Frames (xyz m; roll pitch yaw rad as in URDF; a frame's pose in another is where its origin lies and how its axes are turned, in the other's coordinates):
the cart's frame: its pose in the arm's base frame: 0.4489 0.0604 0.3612 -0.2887 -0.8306 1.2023
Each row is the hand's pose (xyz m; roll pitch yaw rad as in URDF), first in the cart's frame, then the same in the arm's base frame.
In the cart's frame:
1: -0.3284 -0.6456 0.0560 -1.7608 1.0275 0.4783
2: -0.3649 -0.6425 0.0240 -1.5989 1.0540 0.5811
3: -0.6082 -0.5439 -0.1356 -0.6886 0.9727 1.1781
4: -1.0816 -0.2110 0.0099 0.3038 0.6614 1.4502
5: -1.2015 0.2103 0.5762 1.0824 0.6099 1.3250
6: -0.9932 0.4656 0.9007 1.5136 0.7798 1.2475
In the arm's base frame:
1: 0.8684 -0.5270 0.2789 -2.3177 0.2633 1.1861
2: 0.8737 -0.5304 0.2307 -2.2361 0.3144 1.2154
3: 0.8169 -0.5411 -0.0711 -1.7214 0.4951 1.5063
4: 0.3537 -0.7399 -0.3905 -0.7324 0.4977 1.9174
5: -0.3151 -0.9030 -0.1938 0.1154 0.3852 1.9052
6: -0.6424 -0.8147 0.1208 0.5209 0.4304 1.7154

